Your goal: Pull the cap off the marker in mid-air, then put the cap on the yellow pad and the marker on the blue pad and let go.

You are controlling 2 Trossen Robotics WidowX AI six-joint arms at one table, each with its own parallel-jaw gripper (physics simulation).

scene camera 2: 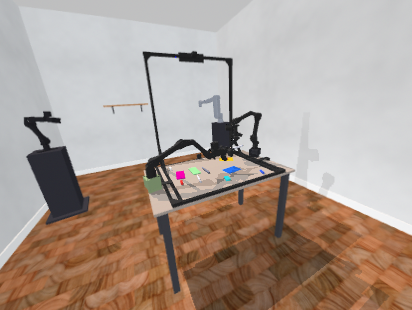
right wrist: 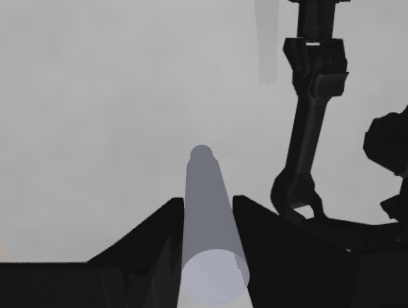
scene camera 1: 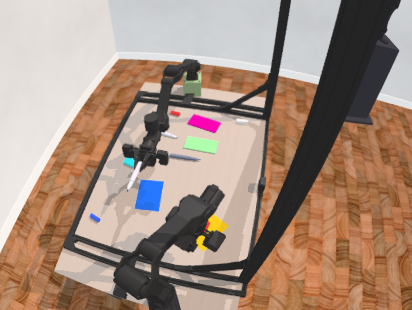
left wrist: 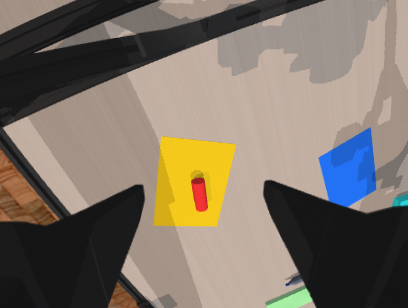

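Pixels of known places: left gripper, fingertip midpoint: [scene camera 2: 234, 145] [left wrist: 204, 189]; right gripper, fingertip midpoint: [scene camera 2: 234, 148] [right wrist: 208, 208] [scene camera 1: 137, 170]; left arm's base, link origin: [scene camera 2: 255, 148] [scene camera 1: 161, 299]; right arm's base, link origin: [scene camera 2: 151, 176] [scene camera 1: 192, 77].
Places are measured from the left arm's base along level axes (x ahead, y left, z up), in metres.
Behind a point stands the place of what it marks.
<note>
The red cap [scene camera 1: 207, 226] @(x 0.272, y -0.233, z -0.073 m) [left wrist: 200, 195] @(x 0.270, y -0.222, z -0.069 m) lies on its side on the yellow pad [scene camera 1: 218, 224] @(x 0.276, y -0.279, z -0.087 m) [left wrist: 180, 155] @(x 0.214, y -0.198, z -0.087 m). My left gripper [scene camera 1: 202, 241] [left wrist: 204, 189] @(x 0.190, y -0.164, z 0.066 m) is open and empty above the pad, clear of the cap. My right gripper [scene camera 1: 139, 162] [right wrist: 208, 208] @(x 0.466, y -0.018, z 0.114 m) is shut on the white marker [scene camera 1: 134, 176] @(x 0.434, y -0.006, z 0.127 m) [right wrist: 207, 215] @(x 0.481, y -0.025, z 0.106 m) and holds it tilted in the air. In scene camera 1 the marker's dark tip shows just left of the blue pad [scene camera 1: 149, 195] @(x 0.476, y -0.033, z -0.087 m) [left wrist: 350, 172] @(x 0.473, y -0.030, z -0.087 m) [scene camera 2: 232, 170] @(x 0.494, y -0.018, z -0.087 m). The blue pad has no object on it.
A light green pad [scene camera 1: 201, 145] @(x 0.682, y -0.314, z -0.080 m), a magenta pad [scene camera 1: 204, 123] @(x 0.818, y -0.365, z -0.080 m) and a dark pen [scene camera 1: 185, 157] @(x 0.625, y -0.226, z -0.071 m) lie behind the blue pad. A cyan block [scene camera 1: 129, 163] @(x 0.658, y 0.034, z -0.074 m) is partly hidden by the right gripper. A small blue block [scene camera 1: 95, 218] @(x 0.401, y 0.220, z -0.067 m) lies at the left. Black rails border the table.
</note>
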